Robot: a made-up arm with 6 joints. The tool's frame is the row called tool.
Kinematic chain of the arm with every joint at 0, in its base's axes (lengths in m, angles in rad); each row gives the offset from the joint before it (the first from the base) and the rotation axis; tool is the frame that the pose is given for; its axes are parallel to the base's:
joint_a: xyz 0 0 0.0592 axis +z
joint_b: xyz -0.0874 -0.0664 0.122 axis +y
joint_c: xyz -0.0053 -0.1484 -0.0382 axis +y
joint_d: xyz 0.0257 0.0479 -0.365 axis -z
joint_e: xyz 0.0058 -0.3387 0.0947 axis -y
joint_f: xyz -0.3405 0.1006 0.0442 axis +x
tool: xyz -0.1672 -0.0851 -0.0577
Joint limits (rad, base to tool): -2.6..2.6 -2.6..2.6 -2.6..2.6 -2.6..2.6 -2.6..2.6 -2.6..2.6
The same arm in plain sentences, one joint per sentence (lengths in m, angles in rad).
The arm has six revolute joints in a row. What follows holds with every joint at zero, and every direction is one of the base frame's. Joint 1 sits 0.0592 m along +z from the base frame's origin and rotates about +z, from -2.6 to 2.6 rad. Joint 2 sits 0.0874 m along -x and 0.0664 m along -y and 0.122 m along +z from joint 1 and rotates about +y, from -2.6 to 2.6 rad. Joint 3 sits 0.0053 m along -x and 0.1484 m along -y and 0.0382 m along -z from joint 2 and rotates about +y, from -2.6 to 2.6 rad. Joint 4 sits 0.0257 m along +x and 0.0479 m along +y and 0.365 m along -z from joint 3 and rotates about -z, from -2.6 to 2.6 rad. Joint 5 sits 0.0058 m along +x and 0.3387 m along -y and 0.0947 m along +z from joint 4 and rotates about -y, from -2.6 to 2.6 rad. Joint 6 sits 0.3405 m along -x and 0.1006 m along +y and 0.0442 m along +z from joint 5 and rotates about +x, from -2.6 to 2.6 rad. The tool frame, which is the frame that the pose is given for, sits 0.1672 m along -x and 0.0851 m along -y and 0.0577 m along -z from joint 6; its axes are parallel to the base frame's.
